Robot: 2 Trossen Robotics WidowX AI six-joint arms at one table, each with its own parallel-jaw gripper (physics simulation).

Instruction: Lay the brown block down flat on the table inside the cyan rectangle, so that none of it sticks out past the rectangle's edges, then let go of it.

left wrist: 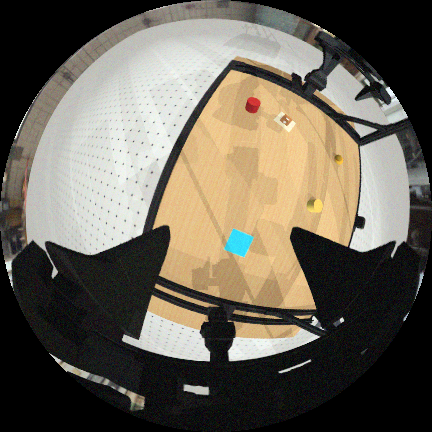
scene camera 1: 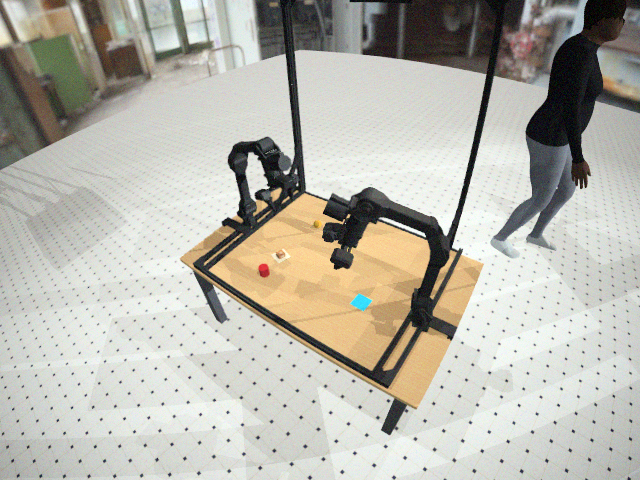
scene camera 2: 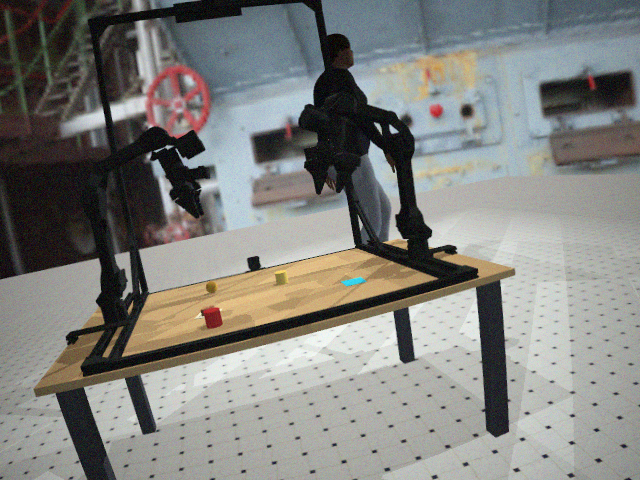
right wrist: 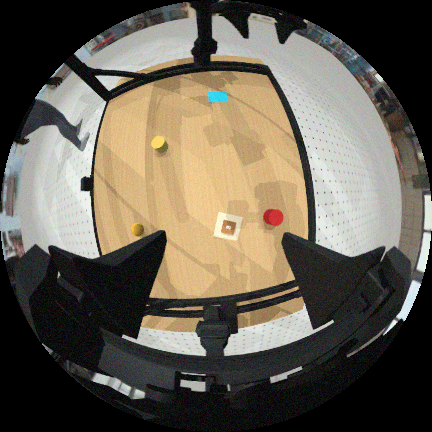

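Where they show: left gripper, fingertip midpoint: (left wrist: 233, 232) (scene camera 2: 327, 193) (right wrist: 264, 40); right gripper, fingertip midpoint: (left wrist: 339, 84) (scene camera 1: 283, 206) (scene camera 2: 200, 216) (right wrist: 226, 237); left arm's base, link origin: (left wrist: 217, 313) (scene camera 1: 420, 320) (scene camera 2: 419, 256) (right wrist: 203, 63); right arm's base, link origin: (left wrist: 305, 90) (scene camera 1: 249, 223) (scene camera 2: 116, 321) (right wrist: 212, 312).
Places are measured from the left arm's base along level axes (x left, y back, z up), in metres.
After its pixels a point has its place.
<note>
The small brown block (scene camera 1: 280, 253) @(y -0.636, x -0.215, z 0.000 m) (left wrist: 286, 117) @(y -0.640, x -0.217, z 0.000 m) (right wrist: 224, 230) @(y -0.640, x -0.231, z 0.000 m) sits on a cream square (left wrist: 288, 128) @(y -0.606, x -0.227, z -0.018 m) (right wrist: 218, 218) @(y -0.608, x -0.231, z -0.018 m), well away from the cyan rectangle. A pale spot shows at its middle in the right wrist view. In scene camera 2 it is mostly hidden behind the red cylinder. The cyan rectangle (scene camera 1: 361, 302) @(y -0.236, x -0.050, z -0.018 m) (scene camera 2: 353, 281) @(y -0.238, x -0.052, z -0.018 m) (left wrist: 239, 243) @(y -0.236, x -0.055, z -0.018 m) (right wrist: 218, 96) @(y -0.242, x -0.050, z -0.018 m) lies bare on the table near the left arm's base. My left gripper (scene camera 2: 329, 192) @(y -0.314, x 0.000, z 0.256 m) (left wrist: 233, 232) @(y -0.314, x 0.000, z 0.256 m) is open and empty, high above the table. My right gripper (scene camera 2: 192, 213) @(y -0.594, x -0.234, z 0.254 m) (right wrist: 226, 237) @(y -0.594, x -0.234, z 0.254 m) is open and empty, high above the block's end of the table.
A red cylinder (scene camera 1: 264, 270) @(y -0.654, x -0.084, z 0.021 m) (scene camera 2: 212, 317) @(y -0.674, x -0.079, z 0.009 m) (left wrist: 253, 105) @(y -0.645, x -0.096, z 0.021 m) (right wrist: 273, 217) @(y -0.663, x -0.105, z 0.023 m) stands close to the cream square. A yellow cylinder (scene camera 2: 280, 277) @(y -0.360, x -0.272, z 0.006 m) (left wrist: 314, 205) @(y -0.346, x -0.273, z 0.020 m) (right wrist: 159, 143) @(y -0.357, x -0.284, z 0.019 m) and an orange ball (scene camera 1: 317, 224) @(y -0.528, x -0.434, z 0.011 m) (scene camera 2: 211, 286) @(y -0.539, x -0.431, z 0.007 m) (right wrist: 137, 229) @(y -0.536, x -0.438, z 0.016 m) are toward the far edge. A black frame (scene camera 2: 289, 322) @(y -0.559, x 0.111, z -0.004 m) borders the table.
</note>
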